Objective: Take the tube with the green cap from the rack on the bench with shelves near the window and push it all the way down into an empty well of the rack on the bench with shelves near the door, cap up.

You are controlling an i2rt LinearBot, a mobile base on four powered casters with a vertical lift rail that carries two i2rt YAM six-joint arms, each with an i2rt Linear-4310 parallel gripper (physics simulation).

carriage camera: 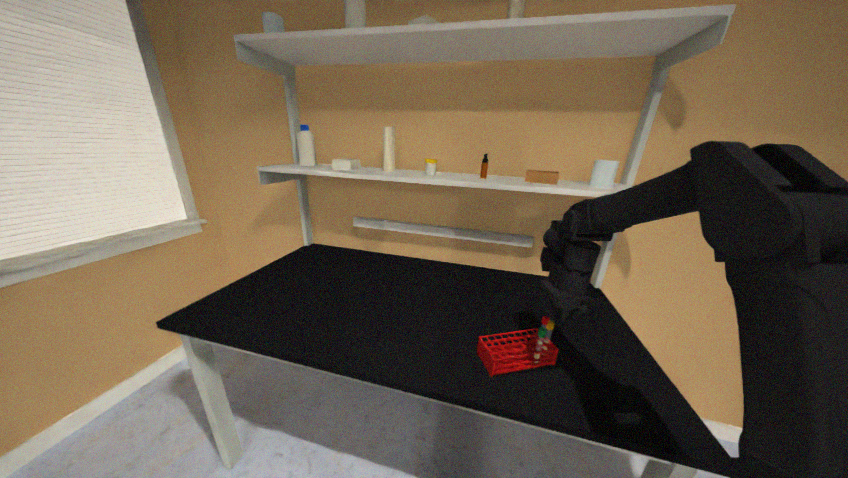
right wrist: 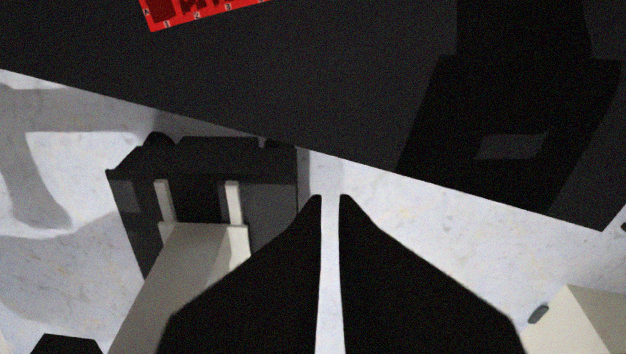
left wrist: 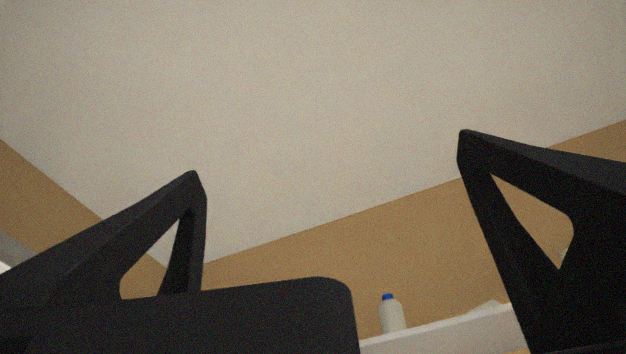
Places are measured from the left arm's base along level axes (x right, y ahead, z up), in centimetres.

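Pixels of known places: left gripper, between the fingertips: (left wrist: 328, 164); right gripper, between the fingertips: (carriage camera: 558, 326) (right wrist: 330, 209).
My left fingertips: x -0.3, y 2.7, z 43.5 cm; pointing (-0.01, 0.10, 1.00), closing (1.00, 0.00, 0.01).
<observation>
Ahead of a thing's pixels: the offset from my left fingertips to its top centre. "spot": to the spot under its first point. Level surfaces: height alone.
The tube with the green cap {spot: dx +70.1, dy +42.5, dz -47.9 cm} (carriage camera: 542, 333) stands cap up at the right end of the red rack {dx +65.5, dy +45.3, dz -53.5 cm} (carriage camera: 485, 356) (right wrist: 181, 20) on the black bench {dz -59.2 cm} (carriage camera: 356, 308) (right wrist: 320, 75). A red cap {spot: dx +73.4, dy +47.6, dz -47.6 cm} (carriage camera: 545, 320) and a yellow cap {spot: dx +73.6, dy +45.7, dz -47.9 cm} (carriage camera: 549, 325) are close beside it. My right gripper (right wrist: 330, 209) is shut with nothing between its fingers. In the carriage camera its dark body hangs down near the right end of the rack, and its fingertips are hard to make out. My left gripper (left wrist: 328, 164) is open and empty, with ceiling and wall behind it. The rack near the door does not show.
A window {spot: dx -109.7, dy +114.6, dz +1.9 cm} (carriage camera: 77, 118) is at the left. A lower shelf {dz -13.6 cm} (carriage camera: 463, 181) above the bench holds a blue-capped bottle (carriage camera: 305, 148) (left wrist: 392, 317), other containers and a brown box {spot: dx +81.1, dy +82.3, dz -11.1 cm} (carriage camera: 541, 176). An upper shelf (carriage camera: 475, 35) is above it. The bench's edge crosses the right wrist view.
</observation>
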